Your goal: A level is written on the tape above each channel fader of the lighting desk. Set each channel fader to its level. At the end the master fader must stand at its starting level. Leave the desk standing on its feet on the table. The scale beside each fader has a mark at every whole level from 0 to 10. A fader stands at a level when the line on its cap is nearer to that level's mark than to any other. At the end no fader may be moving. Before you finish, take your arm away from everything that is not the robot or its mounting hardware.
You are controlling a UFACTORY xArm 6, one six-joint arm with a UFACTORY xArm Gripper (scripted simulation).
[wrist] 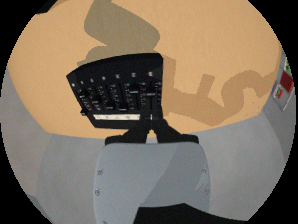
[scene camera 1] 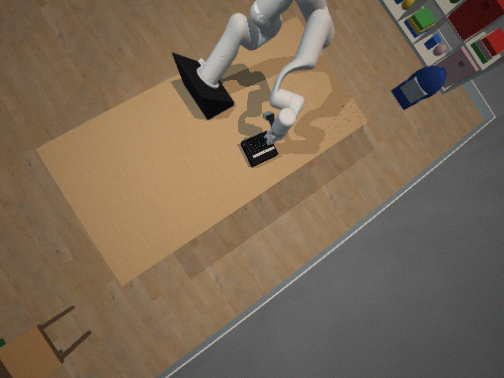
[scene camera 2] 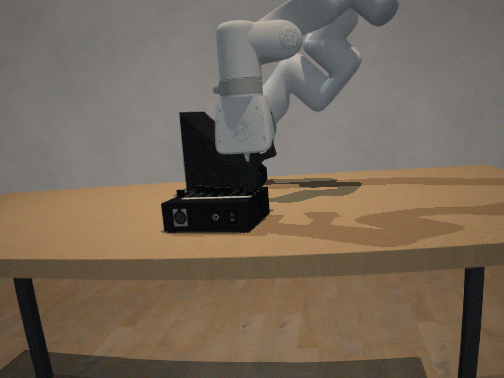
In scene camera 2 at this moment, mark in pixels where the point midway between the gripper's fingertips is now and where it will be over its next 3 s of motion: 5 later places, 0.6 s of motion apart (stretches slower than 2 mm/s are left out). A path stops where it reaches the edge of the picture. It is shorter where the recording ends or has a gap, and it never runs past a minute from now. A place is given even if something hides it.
The gripper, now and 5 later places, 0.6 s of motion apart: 249, 191; 248, 183; 248, 169; 247, 169; 246, 168; 246, 168
